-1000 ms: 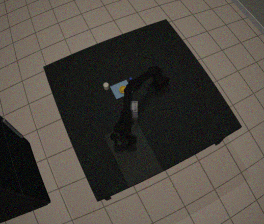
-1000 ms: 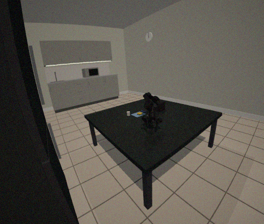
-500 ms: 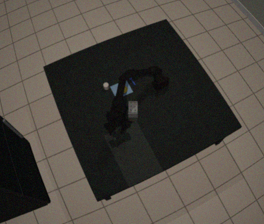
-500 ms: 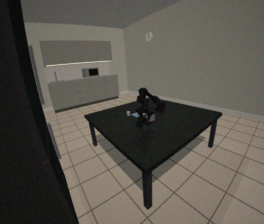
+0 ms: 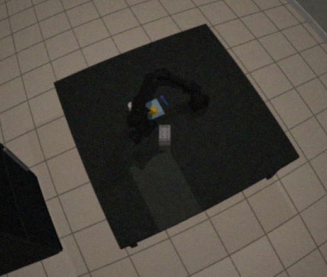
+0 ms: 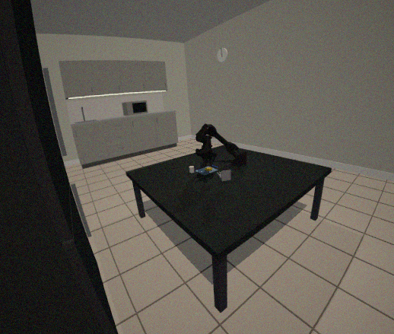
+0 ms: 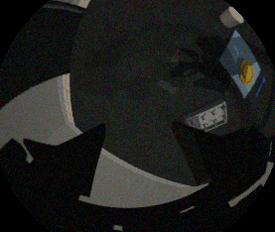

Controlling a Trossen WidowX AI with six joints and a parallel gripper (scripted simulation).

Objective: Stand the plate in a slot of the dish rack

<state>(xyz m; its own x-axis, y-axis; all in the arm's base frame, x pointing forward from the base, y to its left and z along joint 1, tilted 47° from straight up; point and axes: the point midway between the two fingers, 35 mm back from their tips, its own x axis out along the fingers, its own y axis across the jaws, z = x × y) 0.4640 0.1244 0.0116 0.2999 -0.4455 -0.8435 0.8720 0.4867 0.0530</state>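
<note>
My gripper tip is 200 mm to the left of the yellow plate, 190 mm past it and 130 mm above it. From my gripper tip the other things lie so: grey dish rack 170 mm behind, 120 mm below, 10 mm to the right; white cup 300 mm to the right, 120 mm below, 90 mm behind; light blue mat 220 mm to the right, 190 mm behind, 140 mm below.
</note>
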